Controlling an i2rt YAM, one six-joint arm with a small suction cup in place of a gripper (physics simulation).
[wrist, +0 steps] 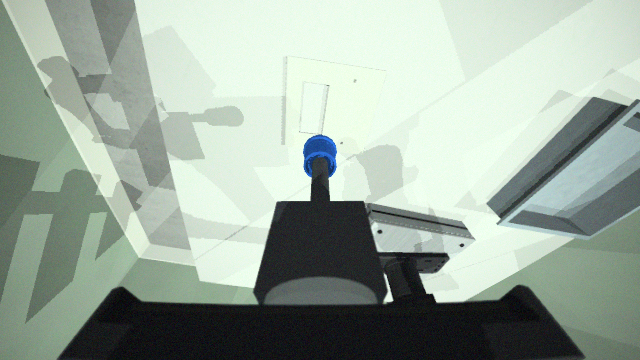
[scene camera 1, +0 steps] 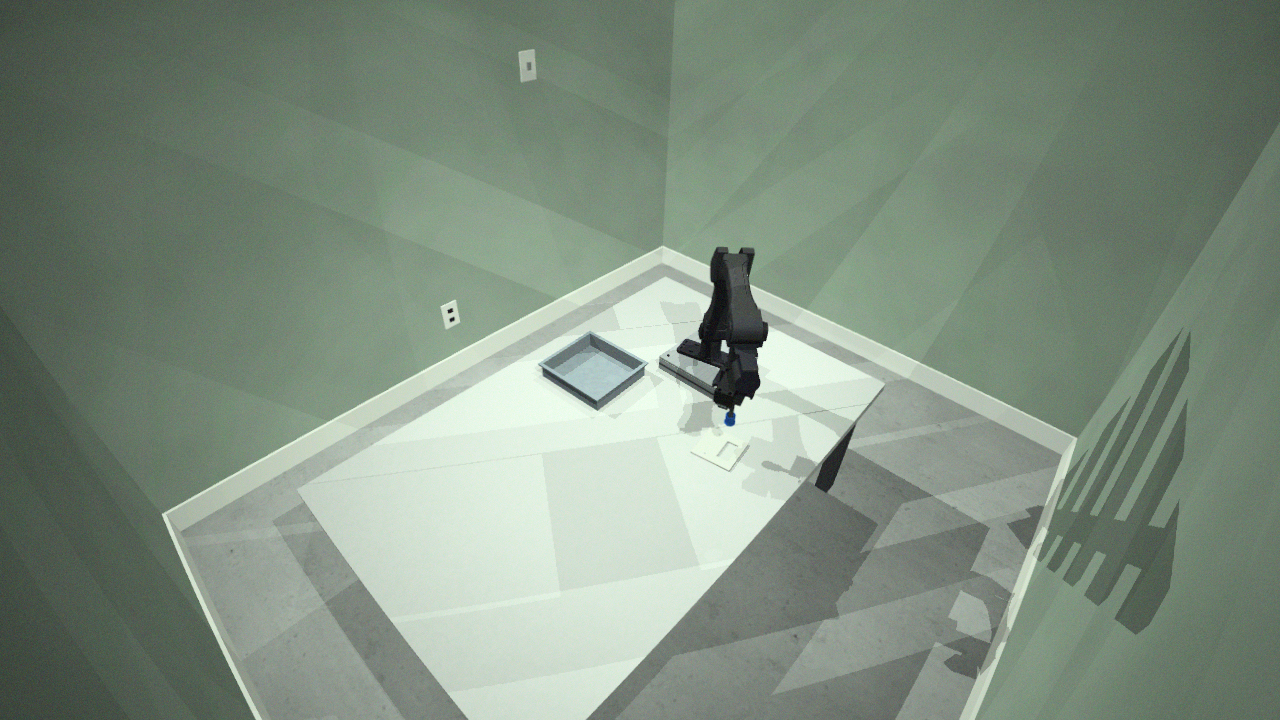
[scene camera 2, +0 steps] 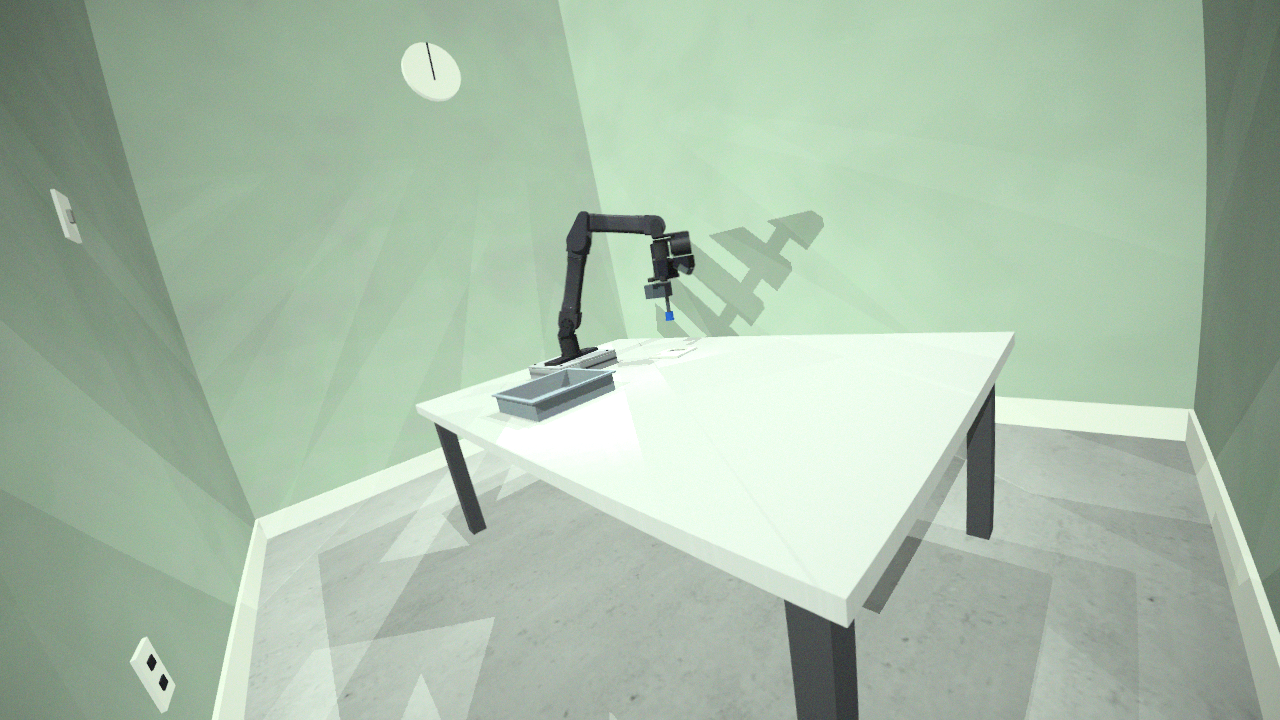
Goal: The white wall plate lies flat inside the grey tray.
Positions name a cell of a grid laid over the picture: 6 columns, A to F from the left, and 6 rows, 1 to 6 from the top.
My suction cup (scene camera 2: D3) carries nothing. The cup hangs 11 cm from the middle of a white wall plate (wrist: D2), above it. A grey tray (scene camera 1: C4) rests on the table.
The grey tray also shows in the wrist view (wrist: F4) and in scene camera 2 (scene camera 2: C4). My suction cup shows as well in the wrist view (wrist: C3).
